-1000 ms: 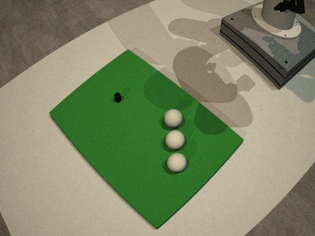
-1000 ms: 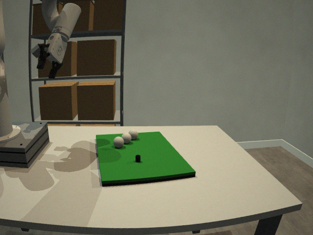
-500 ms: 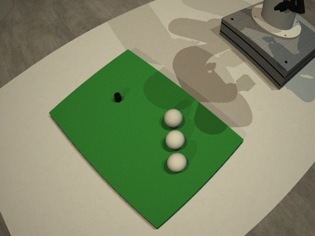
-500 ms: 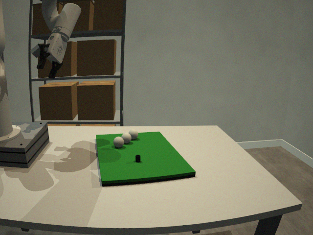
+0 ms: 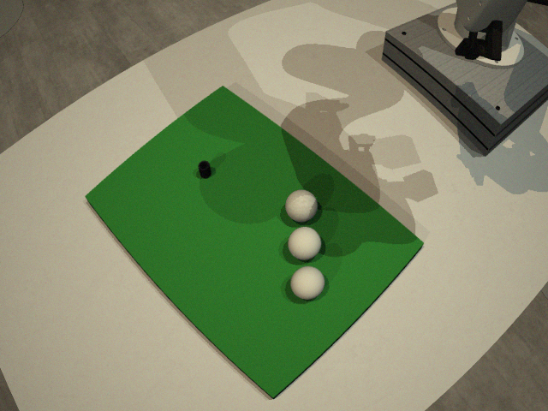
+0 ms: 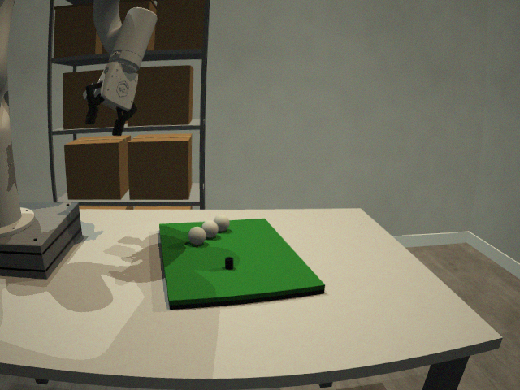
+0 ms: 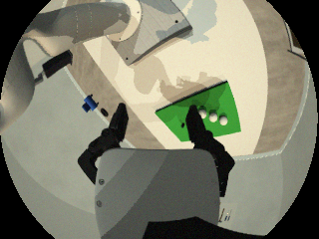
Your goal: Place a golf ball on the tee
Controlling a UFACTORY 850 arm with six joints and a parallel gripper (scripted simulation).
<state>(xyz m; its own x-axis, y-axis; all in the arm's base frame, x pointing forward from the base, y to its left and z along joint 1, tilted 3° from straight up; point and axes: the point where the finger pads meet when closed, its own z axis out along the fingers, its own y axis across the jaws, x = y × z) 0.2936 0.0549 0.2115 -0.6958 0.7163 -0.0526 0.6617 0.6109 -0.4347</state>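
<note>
Right now my hand is 290 mm above the green mat, 270 mm short of it and 170 mm to the left of it.
</note>
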